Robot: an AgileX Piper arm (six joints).
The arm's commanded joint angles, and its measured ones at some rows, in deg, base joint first. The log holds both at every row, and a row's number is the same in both.
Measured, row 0:
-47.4, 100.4, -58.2, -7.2, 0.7, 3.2
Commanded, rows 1 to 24:
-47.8, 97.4, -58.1, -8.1, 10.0, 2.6
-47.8, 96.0, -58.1, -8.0, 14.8, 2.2
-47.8, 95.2, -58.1, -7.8, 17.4, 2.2
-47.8, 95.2, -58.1, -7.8, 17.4, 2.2
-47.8, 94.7, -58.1, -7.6, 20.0, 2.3
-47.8, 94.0, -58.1, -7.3, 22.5, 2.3
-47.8, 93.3, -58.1, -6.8, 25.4, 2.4
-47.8, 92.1, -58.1, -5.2, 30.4, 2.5
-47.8, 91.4, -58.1, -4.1, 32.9, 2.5
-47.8, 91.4, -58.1, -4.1, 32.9, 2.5
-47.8, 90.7, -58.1, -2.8, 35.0, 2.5
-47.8, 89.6, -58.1, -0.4, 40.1, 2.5
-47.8, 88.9, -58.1, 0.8, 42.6, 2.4
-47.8, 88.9, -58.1, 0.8, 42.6, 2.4
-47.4, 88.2, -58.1, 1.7, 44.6, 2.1
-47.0, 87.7, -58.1, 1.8, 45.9, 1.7
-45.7, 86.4, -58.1, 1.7, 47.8, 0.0
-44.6, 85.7, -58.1, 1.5, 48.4, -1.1
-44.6, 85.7, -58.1, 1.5, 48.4, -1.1
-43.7, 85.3, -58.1, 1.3, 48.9, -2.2
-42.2, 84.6, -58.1, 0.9, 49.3, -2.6
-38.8, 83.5, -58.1, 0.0, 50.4, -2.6
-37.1, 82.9, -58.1, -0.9, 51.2, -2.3
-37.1, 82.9, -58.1, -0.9, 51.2, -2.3
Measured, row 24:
-41.0, 84.6, -58.2, 0.5, 49.0, -1.7
